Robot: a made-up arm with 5 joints. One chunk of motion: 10 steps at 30 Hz.
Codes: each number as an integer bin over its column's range. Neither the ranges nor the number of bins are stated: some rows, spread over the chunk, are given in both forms.
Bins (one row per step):
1: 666 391 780 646 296 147
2: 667 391 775 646 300 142
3: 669 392 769 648 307 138
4: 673 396 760 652 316 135
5: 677 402 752 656 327 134
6: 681 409 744 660 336 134
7: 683 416 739 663 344 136
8: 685 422 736 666 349 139
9: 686 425 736 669 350 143
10: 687 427 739 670 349 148
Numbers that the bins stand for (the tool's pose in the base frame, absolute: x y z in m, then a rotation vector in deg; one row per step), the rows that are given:
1: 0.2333 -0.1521 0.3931 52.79 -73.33 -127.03
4: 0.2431 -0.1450 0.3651 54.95 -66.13 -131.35
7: 0.2572 -0.1170 0.3356 58.92 -56.04 -130.99
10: 0.2628 -0.1016 0.3356 61.44 -54.23 -126.67
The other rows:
2: 0.2347 -0.1521 0.3861 52.79 -71.89 -128.83
3: 0.2375 -0.1507 0.3777 53.51 -69.37 -130.27
5: 0.2487 -0.1366 0.3539 56.40 -62.16 -131.71
6: 0.2544 -0.1268 0.3426 57.84 -58.92 -131.71
8: 0.2600 -0.1086 0.3314 60.00 -54.23 -129.91
9: 0.2614 -0.1044 0.3314 61.08 -53.87 -128.47

